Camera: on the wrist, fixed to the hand. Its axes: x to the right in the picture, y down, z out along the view.
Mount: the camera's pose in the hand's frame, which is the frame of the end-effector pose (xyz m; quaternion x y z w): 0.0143 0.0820 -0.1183 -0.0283 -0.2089 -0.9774 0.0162
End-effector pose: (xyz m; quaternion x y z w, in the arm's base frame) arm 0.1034 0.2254 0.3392 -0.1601 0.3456 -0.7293 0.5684
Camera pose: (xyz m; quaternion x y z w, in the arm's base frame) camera 0.0839 0.2406 0.1967 0.5088 0.2490 0.5241 0.6359
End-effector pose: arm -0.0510 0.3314 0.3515 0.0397 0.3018 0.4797 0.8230
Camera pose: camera -0.1719 0.3605 0.2777 -0.2174 -0.1418 -0.7963 0.5463
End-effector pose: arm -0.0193 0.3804 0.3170 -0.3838 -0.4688 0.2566 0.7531
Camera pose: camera 0.0915 0.3982 0.2257 0.4843 -0.5473 -0.6650 0.1542
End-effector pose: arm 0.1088 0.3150 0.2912 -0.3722 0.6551 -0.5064 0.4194
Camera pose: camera -0.0113 0.3607 0.2247 0.7640 0.4264 0.3218 0.3618
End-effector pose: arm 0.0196 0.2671 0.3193 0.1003 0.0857 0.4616 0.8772
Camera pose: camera -0.0661 0.3358 0.2252 -0.0105 -0.0969 -0.8684 0.4861
